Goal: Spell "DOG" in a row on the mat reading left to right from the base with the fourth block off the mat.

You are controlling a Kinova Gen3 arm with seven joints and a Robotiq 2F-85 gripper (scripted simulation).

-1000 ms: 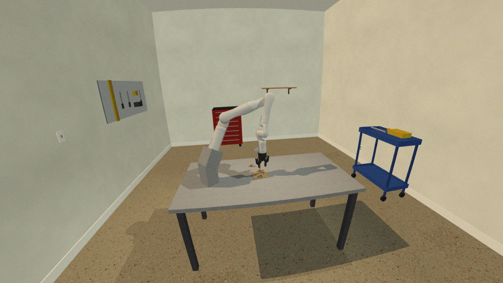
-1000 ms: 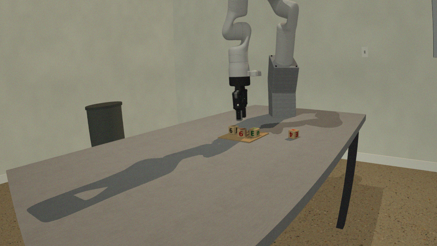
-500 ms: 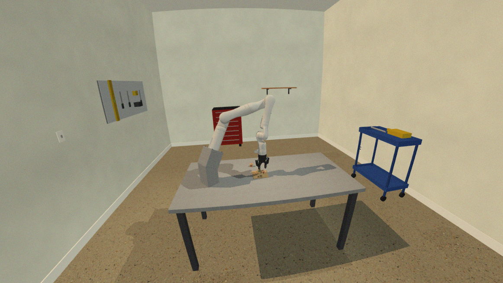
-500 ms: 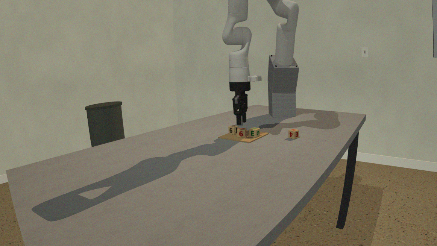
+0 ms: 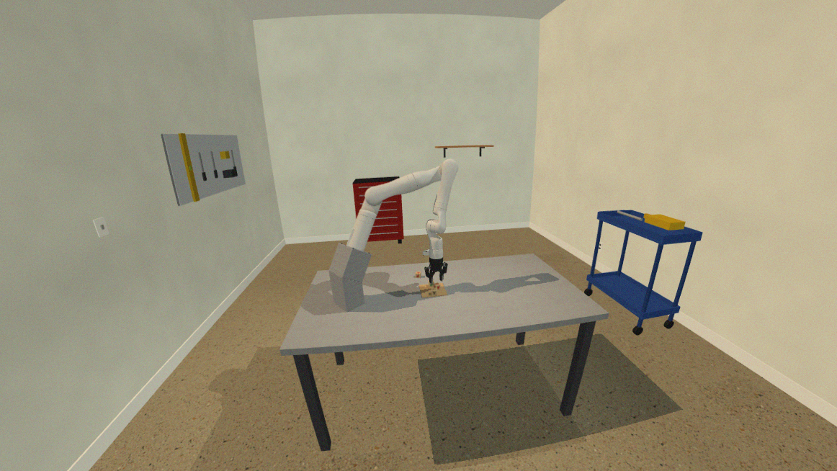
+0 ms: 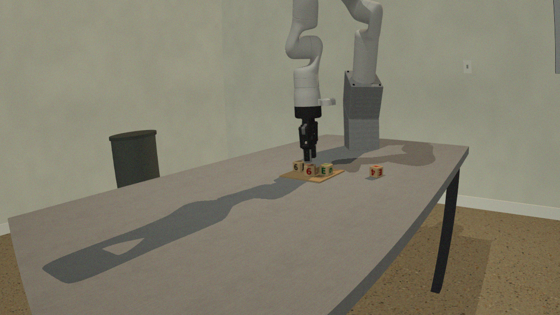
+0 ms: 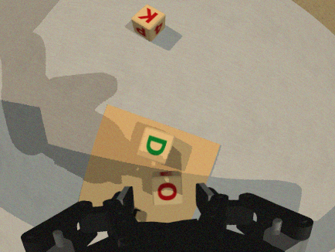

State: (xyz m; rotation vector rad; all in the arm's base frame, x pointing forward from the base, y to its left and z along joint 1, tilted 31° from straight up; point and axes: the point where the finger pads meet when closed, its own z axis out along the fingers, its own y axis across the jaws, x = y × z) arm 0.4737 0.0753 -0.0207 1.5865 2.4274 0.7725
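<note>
Right now the O block is 4 cm below my hand. From my hand the other things lie so: tan mat: 6 cm below, 2 cm behind, 1 cm to the right; then G block: 6 cm to the right, 4 cm below, 2 cm behind; then D block: 4 cm to the left, 4 cm below, 3 cm behind.
</note>
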